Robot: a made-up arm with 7 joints. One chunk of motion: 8 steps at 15 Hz.
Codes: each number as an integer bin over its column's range. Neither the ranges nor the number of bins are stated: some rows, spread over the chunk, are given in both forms.
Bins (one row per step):
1: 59 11 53 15 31 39 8
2: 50 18 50 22 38 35 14
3: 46 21 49 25 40 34 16
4: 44 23 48 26 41 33 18
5: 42 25 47 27 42 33 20
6: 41 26 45 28 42 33 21
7: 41 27 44 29 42 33 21
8: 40 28 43 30 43 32 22
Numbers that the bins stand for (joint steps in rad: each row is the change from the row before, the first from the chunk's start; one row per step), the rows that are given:
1: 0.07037 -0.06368 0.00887 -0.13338 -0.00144 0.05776 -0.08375
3: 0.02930 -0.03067 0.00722 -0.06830 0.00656 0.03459 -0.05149
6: 0.01351 -0.01416 0.00557 -0.04878 0.00833 0.02995 -0.03133
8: 0.01035 -0.00756 0.00475 -0.03576 0.00922 0.02532 -0.02730
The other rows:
2: 0.04194 -0.04057 0.00763 -0.08783 0.00478 0.03922 -0.05956
4: 0.02298 -0.02406 0.00681 -0.06179 0.00744 0.02995 -0.04343
5: 0.01667 -0.01746 0.00640 -0.05529 0.00833 0.02995 -0.03537
7: 0.01351 -0.01086 0.00516 -0.04227 0.00833 0.02995 -0.03133

